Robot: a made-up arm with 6 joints.
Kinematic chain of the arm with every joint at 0, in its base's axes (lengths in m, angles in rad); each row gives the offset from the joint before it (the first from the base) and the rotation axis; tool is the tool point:
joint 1: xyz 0 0 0.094 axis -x
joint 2: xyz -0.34 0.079 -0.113 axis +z
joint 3: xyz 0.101 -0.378 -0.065 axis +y
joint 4: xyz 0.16 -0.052 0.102 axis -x
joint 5: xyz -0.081 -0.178 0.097 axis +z
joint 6: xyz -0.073 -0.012 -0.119 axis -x
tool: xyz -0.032 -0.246 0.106
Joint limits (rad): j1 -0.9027..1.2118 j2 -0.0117..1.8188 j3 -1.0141..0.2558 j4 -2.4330..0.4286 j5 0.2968..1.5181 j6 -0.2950..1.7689
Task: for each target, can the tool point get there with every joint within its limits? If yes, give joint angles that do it. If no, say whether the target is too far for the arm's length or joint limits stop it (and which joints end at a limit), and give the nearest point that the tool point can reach.
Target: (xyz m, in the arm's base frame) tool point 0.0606 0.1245 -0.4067
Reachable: yes | joints -0.1242 1.1306 0.0680 -2.1160 0.4801 0.4060
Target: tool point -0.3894 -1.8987 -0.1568
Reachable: no: too far | nearest point -0.3079 -0.8221 -0.0146 | short by 1.089 m
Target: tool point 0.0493 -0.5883 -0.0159
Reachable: yes | joints 0.3438 0.3439 -0.4010 -1.5038 0.8926 1.2180
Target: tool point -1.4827 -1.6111 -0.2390
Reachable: no: too far | nearest point -0.5253 -0.7229 -0.0554 | short by 1.319 m
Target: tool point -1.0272 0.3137 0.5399
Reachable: no: joint limits stop it (at a limit: joint 1, joint 2, joint 3, joint 4, joint 5) | nearest point -0.5711 -0.0474 0.6152 | short by 0.587 m
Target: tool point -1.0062 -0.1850 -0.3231
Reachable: no: joint limits stop it (at a limit: joint 1, joint 2, joint 3, joint 4, joint 6) | nearest point -0.6144 -0.2588 -0.3144 | short by 0.399 m
